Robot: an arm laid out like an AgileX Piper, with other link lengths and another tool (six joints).
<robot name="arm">
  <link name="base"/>
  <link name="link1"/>
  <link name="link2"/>
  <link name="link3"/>
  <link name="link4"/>
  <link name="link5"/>
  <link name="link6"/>
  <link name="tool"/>
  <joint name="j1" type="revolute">
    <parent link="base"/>
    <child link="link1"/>
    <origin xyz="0 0 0.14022"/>
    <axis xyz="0 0 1"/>
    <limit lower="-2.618" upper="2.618"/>
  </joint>
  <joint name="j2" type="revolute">
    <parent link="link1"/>
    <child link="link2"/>
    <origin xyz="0 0 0" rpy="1.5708 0 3.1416"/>
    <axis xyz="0 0 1"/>
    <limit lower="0" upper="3.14"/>
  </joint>
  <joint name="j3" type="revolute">
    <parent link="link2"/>
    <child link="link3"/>
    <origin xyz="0.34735 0.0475 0"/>
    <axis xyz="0 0 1"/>
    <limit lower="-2.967" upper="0"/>
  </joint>
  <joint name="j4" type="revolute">
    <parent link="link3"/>
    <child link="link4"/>
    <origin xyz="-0.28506 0.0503 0" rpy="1.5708 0 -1.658"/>
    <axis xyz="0 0 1"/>
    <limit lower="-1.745" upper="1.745"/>
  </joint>
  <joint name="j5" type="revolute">
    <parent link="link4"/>
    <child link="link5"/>
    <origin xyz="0 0 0" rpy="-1.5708 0 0"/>
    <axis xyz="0 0 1"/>
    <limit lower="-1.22" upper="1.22"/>
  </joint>
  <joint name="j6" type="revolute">
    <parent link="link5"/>
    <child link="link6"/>
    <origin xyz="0 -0.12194 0" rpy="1.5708 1.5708 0"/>
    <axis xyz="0 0 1"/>
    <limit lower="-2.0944" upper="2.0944"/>
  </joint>
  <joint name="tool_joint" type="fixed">
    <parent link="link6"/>
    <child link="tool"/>
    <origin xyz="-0.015 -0.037 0.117" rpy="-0.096 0 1.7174"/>
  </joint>
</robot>
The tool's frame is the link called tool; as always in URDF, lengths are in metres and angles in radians.
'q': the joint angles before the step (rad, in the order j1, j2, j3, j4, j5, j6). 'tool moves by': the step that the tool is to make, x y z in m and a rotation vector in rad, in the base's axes. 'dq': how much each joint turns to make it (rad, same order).
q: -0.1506 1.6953 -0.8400 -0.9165 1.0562 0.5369
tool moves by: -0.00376 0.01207 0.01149 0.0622 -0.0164 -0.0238
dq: 0.0000 -0.0469 -0.0260 0.1001 0.0237 -0.0758
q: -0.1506 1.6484 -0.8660 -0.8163 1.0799 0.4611
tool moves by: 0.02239 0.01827 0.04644 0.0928 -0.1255 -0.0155
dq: 0.0000 -0.0841 -0.1195 0.1512 0.0358 -0.1112
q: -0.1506 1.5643 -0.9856 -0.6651 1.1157 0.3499
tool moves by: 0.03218 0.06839 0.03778 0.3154 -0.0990 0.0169
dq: 0.0004 -0.0272 -0.1954 0.3854 0.0893 -0.2164
